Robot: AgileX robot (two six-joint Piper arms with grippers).
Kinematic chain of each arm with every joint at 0, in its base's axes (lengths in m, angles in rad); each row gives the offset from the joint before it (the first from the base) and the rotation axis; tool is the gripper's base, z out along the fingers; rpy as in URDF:
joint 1: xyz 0 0 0.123 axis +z
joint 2: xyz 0 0 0 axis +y
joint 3: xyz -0.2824 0 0.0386 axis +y
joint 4: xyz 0.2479 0 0.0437 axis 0.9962 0 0.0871
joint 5: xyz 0 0 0 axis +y
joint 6: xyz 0.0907 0 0.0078 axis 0.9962 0 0.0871
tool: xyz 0 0 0 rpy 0 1.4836 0
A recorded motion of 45 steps. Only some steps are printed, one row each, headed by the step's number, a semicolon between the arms.
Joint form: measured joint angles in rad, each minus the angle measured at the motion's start. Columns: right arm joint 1, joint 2, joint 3, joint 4, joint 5, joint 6; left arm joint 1, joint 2, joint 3, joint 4, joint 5, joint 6.
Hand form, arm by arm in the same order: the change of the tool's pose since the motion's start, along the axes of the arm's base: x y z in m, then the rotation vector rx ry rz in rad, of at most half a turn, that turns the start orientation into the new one. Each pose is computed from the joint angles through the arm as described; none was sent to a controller.
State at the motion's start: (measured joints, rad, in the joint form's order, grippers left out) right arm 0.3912 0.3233 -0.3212 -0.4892 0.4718 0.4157; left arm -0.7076 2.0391 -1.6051 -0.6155 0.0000 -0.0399
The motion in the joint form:
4: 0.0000 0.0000 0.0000 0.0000 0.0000 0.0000; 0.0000 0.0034 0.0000 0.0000 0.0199 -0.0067
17: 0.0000 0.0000 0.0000 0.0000 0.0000 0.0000; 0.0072 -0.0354 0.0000 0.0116 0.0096 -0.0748
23: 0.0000 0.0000 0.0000 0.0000 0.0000 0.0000; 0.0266 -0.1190 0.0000 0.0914 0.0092 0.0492
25: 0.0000 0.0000 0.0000 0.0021 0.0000 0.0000; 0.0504 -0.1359 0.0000 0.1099 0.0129 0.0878
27: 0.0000 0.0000 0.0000 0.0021 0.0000 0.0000; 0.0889 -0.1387 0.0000 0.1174 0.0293 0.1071
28: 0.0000 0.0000 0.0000 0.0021 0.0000 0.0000; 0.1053 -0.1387 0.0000 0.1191 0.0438 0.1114
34: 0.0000 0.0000 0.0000 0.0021 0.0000 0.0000; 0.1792 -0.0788 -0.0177 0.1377 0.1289 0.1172
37: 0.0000 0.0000 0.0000 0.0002 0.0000 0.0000; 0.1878 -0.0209 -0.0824 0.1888 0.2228 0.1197
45: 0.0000 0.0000 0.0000 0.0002 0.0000 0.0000; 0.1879 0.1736 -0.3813 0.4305 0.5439 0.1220
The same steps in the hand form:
4: 0.0000 0.0000 0.0000 0.0000 0.0000 0.0000; -0.0007 -0.0008 -0.0031 0.0050 0.0216 -0.0085
17: 0.0000 0.0000 0.0000 0.0000 0.0000 0.0000; -0.0022 0.0058 0.0166 -0.0646 0.0190 0.0227
23: 0.0000 0.0000 0.0000 0.0000 0.0000 0.0000; -0.0075 0.0224 0.0566 0.0314 -0.1708 -0.0183
25: 0.0000 0.0001 0.0000 0.0019 0.0008 0.0002; -0.0034 0.0332 0.0642 0.0673 -0.2155 -0.0113
27: 0.0000 0.0001 0.0000 0.0019 0.0008 0.0002; 0.0062 0.0475 0.0642 0.0964 -0.2200 0.0108
28: 0.0000 0.0001 0.0000 0.0019 0.0008 0.0002; 0.0100 0.0534 0.0631 0.1081 -0.2118 0.0174
34: 0.0000 0.0001 0.0000 0.0019 0.0008 0.0002; 0.0356 0.0743 0.0343 0.1864 -0.1198 0.0334
37: 0.0000 0.0000 0.0000 0.0002 0.0001 0.0000; 0.0459 0.0697 0.0205 0.2591 -0.0792 -0.0199
45: 0.0000 0.0000 0.0000 0.0002 0.0001 0.0000; 0.0759 0.0523 -0.0057 0.5422 -0.0268 -0.1818

